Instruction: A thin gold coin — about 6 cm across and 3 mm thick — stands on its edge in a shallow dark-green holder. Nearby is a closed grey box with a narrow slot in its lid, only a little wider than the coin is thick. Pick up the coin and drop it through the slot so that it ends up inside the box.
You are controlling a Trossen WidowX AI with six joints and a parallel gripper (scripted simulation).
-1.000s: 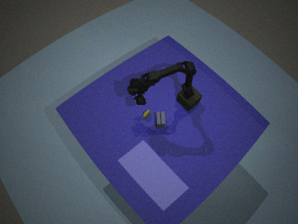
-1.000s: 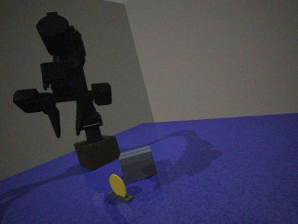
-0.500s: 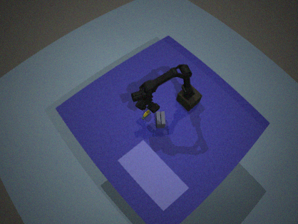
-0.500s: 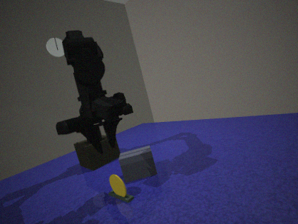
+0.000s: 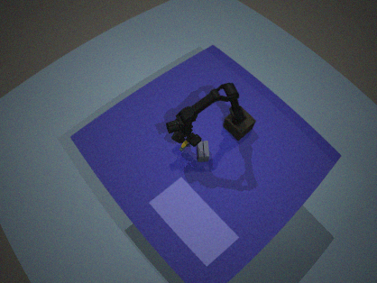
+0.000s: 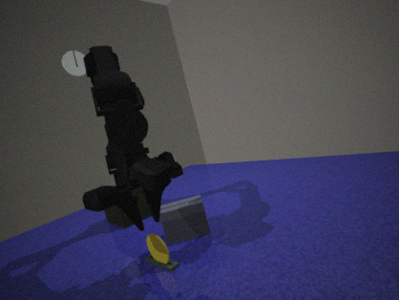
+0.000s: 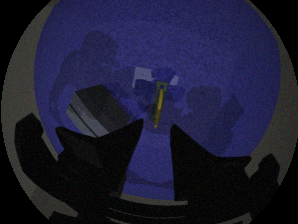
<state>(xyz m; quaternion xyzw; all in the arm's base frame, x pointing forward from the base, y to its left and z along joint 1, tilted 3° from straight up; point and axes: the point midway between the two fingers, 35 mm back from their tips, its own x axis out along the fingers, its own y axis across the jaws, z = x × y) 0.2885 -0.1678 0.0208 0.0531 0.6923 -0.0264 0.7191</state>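
The gold coin is 50 mm below my gripper tip.
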